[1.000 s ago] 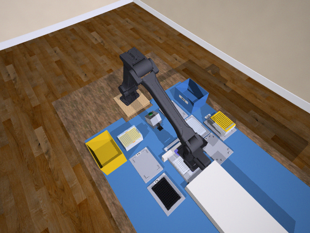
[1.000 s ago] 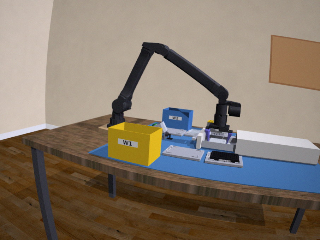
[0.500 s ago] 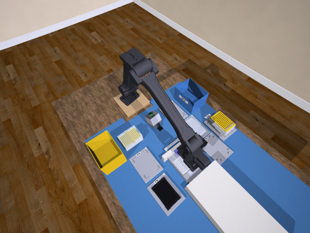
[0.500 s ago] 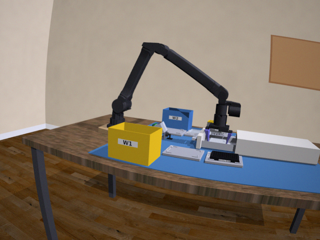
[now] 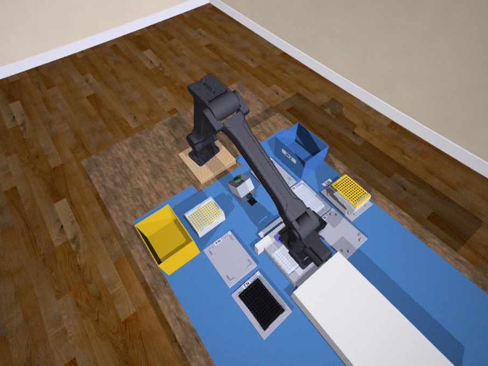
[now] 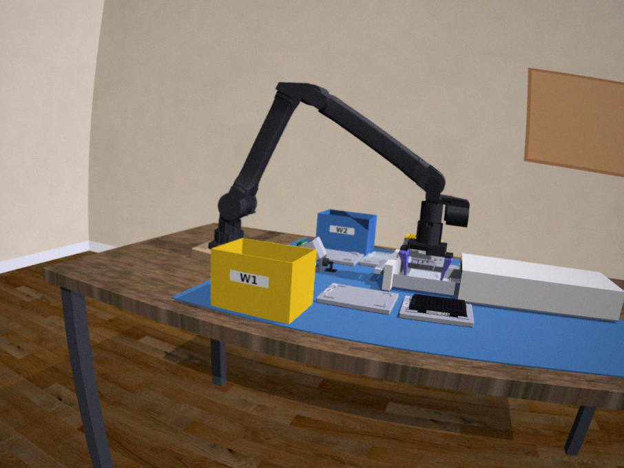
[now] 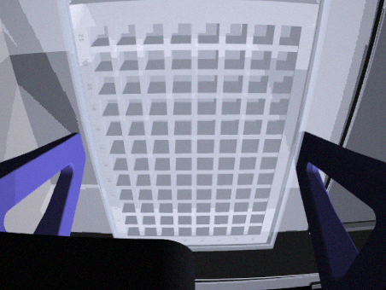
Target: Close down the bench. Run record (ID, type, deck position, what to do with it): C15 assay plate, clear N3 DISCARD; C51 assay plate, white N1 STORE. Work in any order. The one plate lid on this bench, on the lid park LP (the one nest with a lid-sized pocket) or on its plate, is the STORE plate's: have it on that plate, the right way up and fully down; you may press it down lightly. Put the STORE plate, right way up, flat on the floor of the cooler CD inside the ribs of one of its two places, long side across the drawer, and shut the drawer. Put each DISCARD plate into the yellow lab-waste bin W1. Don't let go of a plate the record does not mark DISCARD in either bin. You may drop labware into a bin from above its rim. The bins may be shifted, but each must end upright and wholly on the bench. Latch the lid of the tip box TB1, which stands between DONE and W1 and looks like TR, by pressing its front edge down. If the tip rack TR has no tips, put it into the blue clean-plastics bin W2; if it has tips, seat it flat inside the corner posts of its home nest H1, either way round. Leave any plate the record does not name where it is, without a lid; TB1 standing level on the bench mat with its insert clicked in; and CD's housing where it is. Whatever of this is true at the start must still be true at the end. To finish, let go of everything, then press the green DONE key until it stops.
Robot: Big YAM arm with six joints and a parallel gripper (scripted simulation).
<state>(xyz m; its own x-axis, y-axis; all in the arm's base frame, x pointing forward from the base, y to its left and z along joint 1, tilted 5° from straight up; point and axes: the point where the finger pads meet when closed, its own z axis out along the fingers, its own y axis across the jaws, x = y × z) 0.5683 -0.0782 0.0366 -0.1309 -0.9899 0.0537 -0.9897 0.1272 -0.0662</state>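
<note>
My gripper is now right at the clear plate lid. Round my hand: cooler drawer: 40 mm ahead; then white plate: 10 mm below; then white cooler CD: 170 mm ahead, 20 mm to the right, 10 mm above.
</note>
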